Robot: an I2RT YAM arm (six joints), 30 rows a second.
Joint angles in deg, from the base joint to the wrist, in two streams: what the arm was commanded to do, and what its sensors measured. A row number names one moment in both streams.
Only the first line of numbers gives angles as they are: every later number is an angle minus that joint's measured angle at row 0.
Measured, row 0:
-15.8, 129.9, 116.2, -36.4, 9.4, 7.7
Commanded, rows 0 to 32:
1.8, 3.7, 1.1, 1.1, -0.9, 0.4
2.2, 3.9, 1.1, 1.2, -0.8, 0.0
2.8, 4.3, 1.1, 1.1, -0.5, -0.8
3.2, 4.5, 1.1, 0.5, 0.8, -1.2
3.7, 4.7, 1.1, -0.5, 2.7, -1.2
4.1, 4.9, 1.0, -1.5, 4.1, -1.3
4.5, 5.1, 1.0, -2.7, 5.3, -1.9
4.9, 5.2, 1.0, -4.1, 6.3, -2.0
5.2, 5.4, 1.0, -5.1, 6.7, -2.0
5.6, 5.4, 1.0, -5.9, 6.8, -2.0
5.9, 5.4, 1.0, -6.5, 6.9, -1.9
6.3, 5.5, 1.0, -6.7, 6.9, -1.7
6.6, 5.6, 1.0, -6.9, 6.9, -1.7
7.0, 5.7, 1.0, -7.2, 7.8, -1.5
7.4, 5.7, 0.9, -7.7, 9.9, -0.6
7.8, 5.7, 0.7, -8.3, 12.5, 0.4
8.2, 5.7, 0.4, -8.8, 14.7, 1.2
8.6, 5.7, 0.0, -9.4, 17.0, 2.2
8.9, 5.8, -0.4, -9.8, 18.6, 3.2
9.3, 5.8, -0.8, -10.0, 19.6, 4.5
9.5, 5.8, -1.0, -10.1, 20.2, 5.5
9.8, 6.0, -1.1, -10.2, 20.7, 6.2
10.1, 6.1, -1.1, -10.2, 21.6, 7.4
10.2, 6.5, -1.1, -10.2, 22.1, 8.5
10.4, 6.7, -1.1, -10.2, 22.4, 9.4
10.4, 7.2, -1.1, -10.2, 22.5, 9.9
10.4, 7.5, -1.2, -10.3, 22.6, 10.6
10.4, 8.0, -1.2, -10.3, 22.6, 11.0
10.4, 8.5, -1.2, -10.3, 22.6, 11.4
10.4, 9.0, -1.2, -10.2, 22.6, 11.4
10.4, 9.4, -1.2, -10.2, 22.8, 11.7
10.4, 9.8, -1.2, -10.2, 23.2, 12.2
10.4, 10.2, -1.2, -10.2, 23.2, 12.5
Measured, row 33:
10.3, 7.9, -0.5, -9.9, 21.4, 9.6
